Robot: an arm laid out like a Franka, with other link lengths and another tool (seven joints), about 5 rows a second.
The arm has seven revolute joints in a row. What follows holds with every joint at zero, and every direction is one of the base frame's.
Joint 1 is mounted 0.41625 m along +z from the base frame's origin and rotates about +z.
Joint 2 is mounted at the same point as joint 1 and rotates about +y.
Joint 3 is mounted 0.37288 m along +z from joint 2 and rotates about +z.
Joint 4 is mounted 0.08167 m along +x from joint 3 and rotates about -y.
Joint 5 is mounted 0.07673 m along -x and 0.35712 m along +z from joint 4 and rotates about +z.
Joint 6 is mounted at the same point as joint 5 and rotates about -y.
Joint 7 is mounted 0.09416 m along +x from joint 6 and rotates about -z.
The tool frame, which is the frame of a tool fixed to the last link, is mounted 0.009 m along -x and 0.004 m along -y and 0.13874 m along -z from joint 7; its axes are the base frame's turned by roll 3.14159, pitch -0.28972 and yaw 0.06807 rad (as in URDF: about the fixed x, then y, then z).
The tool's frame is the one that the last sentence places.
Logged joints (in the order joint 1, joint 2, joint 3, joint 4, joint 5, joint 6, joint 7), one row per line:
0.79 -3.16 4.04 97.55 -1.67 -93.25 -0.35
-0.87 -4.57 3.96 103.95 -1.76 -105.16 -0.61
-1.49 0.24 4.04 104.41 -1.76 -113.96 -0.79
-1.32 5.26 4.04 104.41 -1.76 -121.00 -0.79
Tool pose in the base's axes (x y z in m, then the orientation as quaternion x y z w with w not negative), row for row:
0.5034 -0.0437 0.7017 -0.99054 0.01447 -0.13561 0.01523
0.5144 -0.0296 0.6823 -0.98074 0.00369 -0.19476 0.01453
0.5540 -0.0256 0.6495 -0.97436 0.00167 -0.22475 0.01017
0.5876 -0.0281 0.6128 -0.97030 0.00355 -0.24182 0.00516
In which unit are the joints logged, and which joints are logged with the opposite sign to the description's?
The joints are logged in degrees. Opposite sign: joint 1, joint 3, joint 4, joint 5, joint 6, joint 7.
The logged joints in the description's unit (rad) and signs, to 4 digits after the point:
-0.0138 -0.0552 -0.0705 -1.7026 0.0291 1.6275 0.0061
0.0152 -0.0798 -0.0691 -1.8143 0.0307 1.8354 0.0106
0.0260 0.0042 -0.0705 -1.8223 0.0307 1.9890 0.0138
0.0230 0.0918 -0.0705 -1.8223 0.0307 2.1118 0.0138

